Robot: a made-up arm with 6 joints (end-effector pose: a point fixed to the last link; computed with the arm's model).
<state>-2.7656 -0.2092 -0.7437 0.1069 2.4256 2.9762</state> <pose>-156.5 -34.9 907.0 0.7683 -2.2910 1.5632</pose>
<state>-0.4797 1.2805 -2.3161 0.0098 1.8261 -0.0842</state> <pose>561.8 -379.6 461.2 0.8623 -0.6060 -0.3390</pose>
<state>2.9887 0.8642 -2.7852 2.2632 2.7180 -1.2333</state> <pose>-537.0 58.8 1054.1 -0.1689 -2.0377 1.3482</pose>
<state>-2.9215 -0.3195 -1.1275 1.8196 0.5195 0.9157</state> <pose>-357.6 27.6 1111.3 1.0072 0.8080 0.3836</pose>
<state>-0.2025 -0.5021 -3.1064 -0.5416 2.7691 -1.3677</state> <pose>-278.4 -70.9 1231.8 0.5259 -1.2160 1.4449</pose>
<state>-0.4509 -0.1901 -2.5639 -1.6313 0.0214 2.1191</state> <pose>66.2 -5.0 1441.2 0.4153 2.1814 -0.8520</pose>
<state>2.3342 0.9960 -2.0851 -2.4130 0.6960 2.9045</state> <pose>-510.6 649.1 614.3 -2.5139 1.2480 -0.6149</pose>
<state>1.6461 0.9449 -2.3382 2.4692 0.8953 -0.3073</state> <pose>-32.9 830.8 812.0 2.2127 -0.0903 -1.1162</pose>
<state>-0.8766 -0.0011 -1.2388 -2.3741 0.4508 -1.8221</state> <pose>261.3 -367.3 942.4 0.7399 2.0683 1.1180</pose>
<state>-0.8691 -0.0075 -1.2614 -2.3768 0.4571 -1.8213</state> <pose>264.0 -366.3 955.3 0.7089 2.0661 1.0922</pose>
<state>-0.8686 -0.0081 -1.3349 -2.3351 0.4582 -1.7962</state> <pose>271.2 -369.7 988.5 0.6384 1.9834 1.0767</pose>
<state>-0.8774 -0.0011 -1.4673 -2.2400 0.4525 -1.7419</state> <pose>279.6 -374.7 1046.2 0.5138 1.8097 1.0754</pose>
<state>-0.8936 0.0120 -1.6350 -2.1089 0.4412 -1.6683</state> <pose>282.1 -375.2 1118.9 0.3431 1.5849 1.0847</pose>
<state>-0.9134 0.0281 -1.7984 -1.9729 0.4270 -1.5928</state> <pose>275.8 -369.0 1188.2 0.1618 1.3663 1.0998</pose>
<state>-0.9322 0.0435 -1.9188 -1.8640 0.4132 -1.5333</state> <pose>265.9 -361.0 1236.4 0.0198 1.2019 1.1169</pose>
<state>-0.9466 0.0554 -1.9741 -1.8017 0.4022 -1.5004</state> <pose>260.1 -358.9 1256.4 -0.0472 1.1139 1.1338</pose>
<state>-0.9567 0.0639 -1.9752 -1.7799 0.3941 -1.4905</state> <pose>260.2 -364.2 1254.1 -0.0469 1.0873 1.1497</pose>
